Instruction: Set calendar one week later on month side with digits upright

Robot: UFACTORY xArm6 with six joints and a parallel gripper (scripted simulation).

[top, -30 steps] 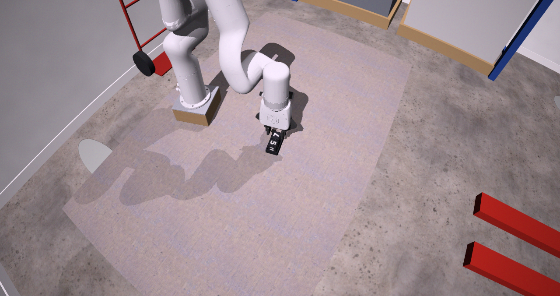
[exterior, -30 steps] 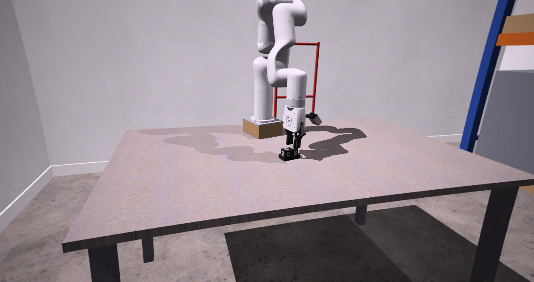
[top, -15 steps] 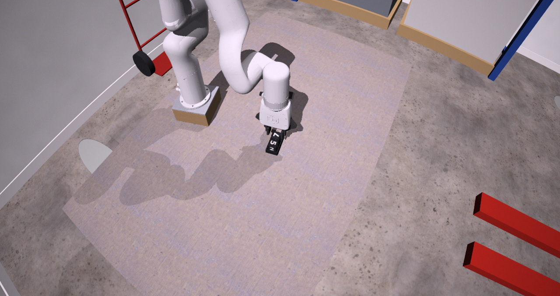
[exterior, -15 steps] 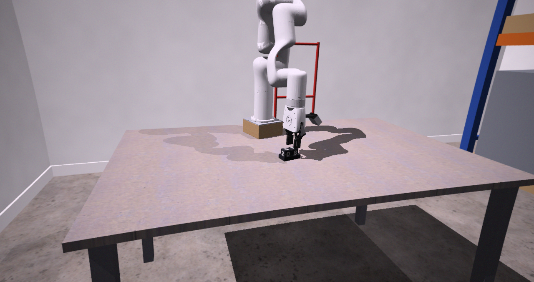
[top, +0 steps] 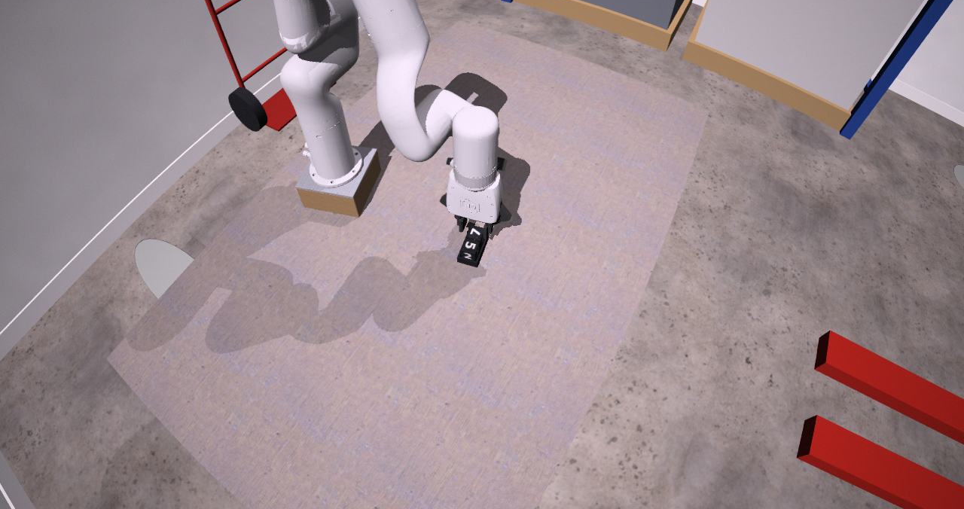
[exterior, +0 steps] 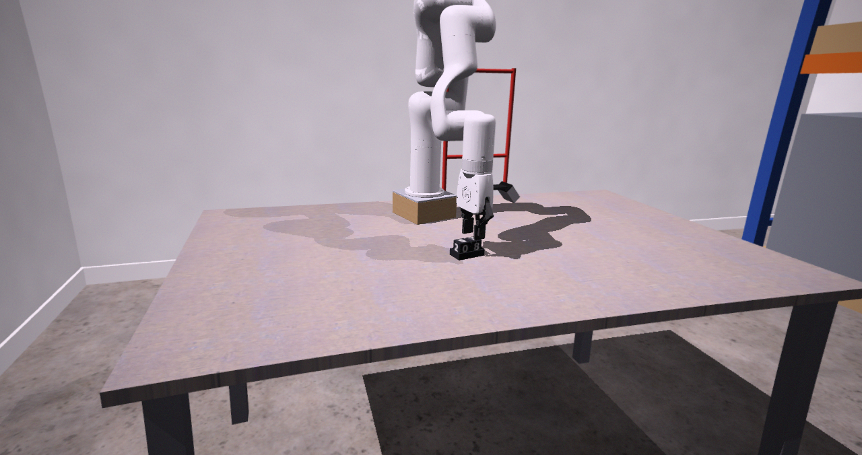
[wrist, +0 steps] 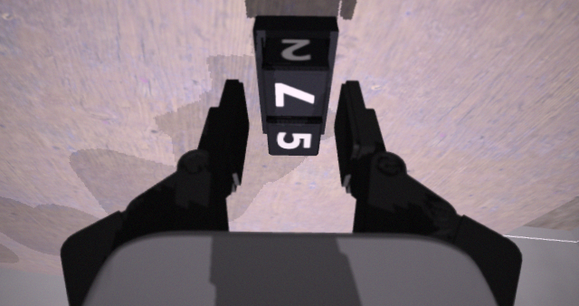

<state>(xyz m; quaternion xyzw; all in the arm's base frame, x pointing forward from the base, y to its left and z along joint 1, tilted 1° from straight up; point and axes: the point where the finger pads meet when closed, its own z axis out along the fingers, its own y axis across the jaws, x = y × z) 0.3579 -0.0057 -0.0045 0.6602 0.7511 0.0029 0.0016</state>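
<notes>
Right now my hand is 6 cm above the black tray and 2 cm to the left of it.
</notes>
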